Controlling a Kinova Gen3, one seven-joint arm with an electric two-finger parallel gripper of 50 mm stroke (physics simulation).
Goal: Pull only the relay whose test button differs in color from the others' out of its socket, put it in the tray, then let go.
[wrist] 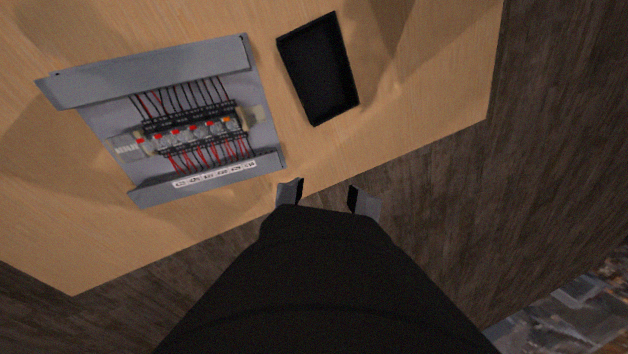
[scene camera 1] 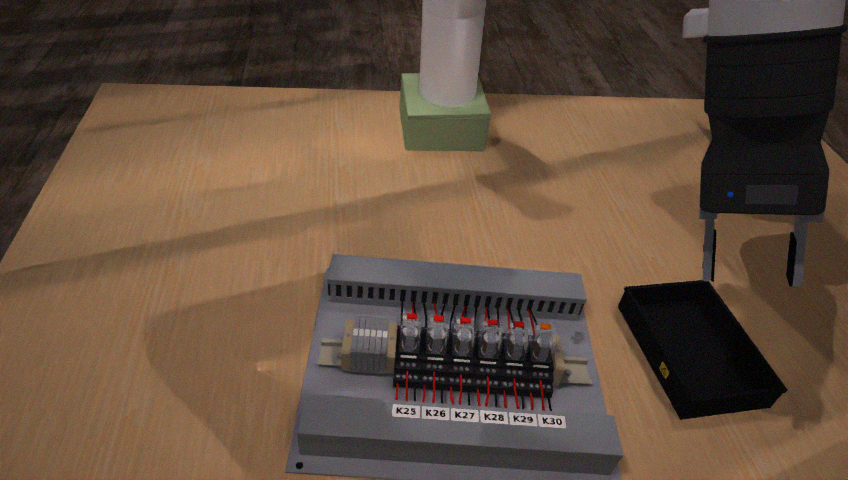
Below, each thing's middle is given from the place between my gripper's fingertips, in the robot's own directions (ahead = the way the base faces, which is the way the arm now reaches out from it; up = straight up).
Scene:
My hand is 240 mm above the grey panel [scene camera 1: 331, 317], 180 mm to the left of it and 120 mm past it.

